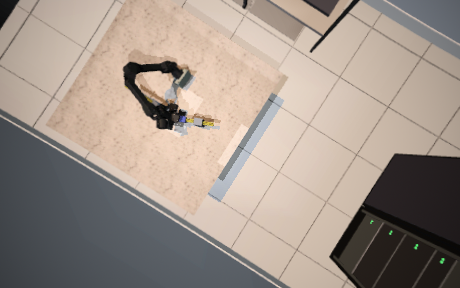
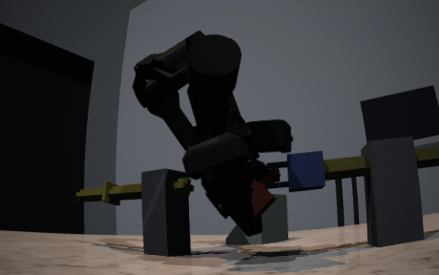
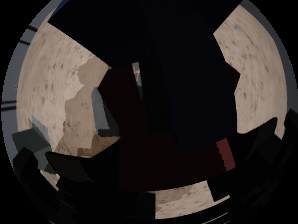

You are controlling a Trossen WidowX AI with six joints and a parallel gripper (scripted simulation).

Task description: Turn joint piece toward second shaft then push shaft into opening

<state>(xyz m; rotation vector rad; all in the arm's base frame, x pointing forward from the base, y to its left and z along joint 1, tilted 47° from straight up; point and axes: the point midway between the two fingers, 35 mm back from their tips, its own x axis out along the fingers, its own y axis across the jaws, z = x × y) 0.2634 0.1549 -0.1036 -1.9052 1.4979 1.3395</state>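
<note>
My gripper tip is now 50 mm below the red square joint piece.
</note>
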